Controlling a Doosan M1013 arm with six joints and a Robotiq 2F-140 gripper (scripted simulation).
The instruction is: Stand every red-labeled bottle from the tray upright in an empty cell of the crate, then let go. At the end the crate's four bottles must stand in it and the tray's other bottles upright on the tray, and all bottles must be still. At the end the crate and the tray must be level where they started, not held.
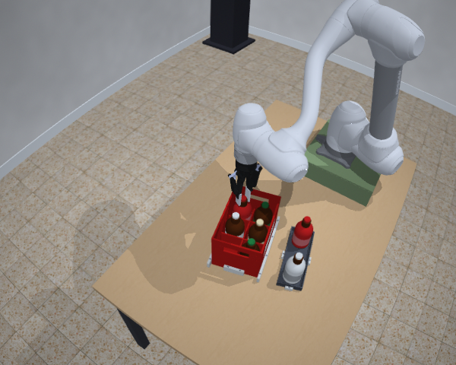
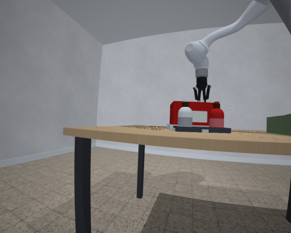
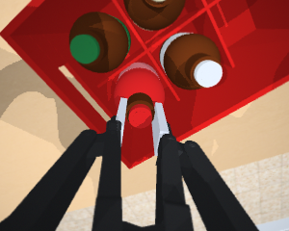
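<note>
Now: the red crate 70 mm ahead of my hand, 70 mm to the left of it and 90 mm below it. Also, from my hand: grey-labeled bottle (90 mm ahead, 310 mm to the left, 90 mm below).
</note>
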